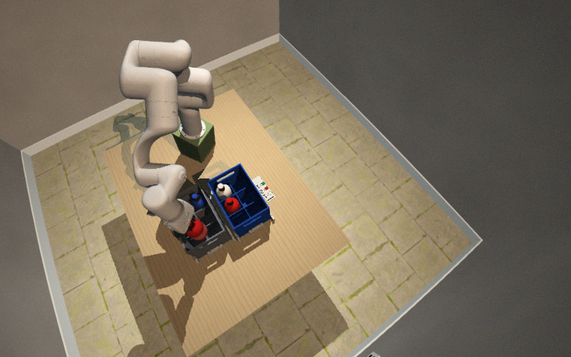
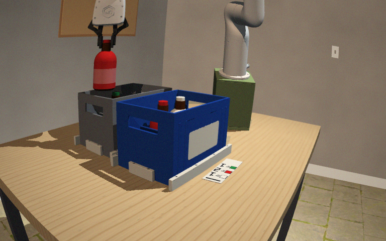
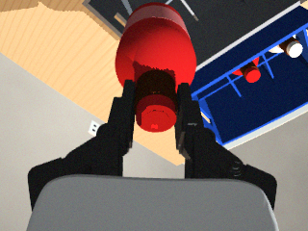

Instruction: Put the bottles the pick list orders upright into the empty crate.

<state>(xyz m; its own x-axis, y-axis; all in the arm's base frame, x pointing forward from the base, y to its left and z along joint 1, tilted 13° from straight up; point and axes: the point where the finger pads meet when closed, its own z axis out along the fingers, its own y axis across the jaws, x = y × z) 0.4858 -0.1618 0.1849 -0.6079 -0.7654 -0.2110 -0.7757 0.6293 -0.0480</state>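
My hand is 250 mm above the red bottle, 160 mm to the right of it and 100 mm past it. The rest, counted from my hand: grey crate 250 mm below, 90 mm behind, 10 mm to the right; then green-label bottle 250 mm below, 80 mm behind, 50 mm to the right; then blue-label bottle 250 mm below, 190 mm behind, 30 mm to the left.
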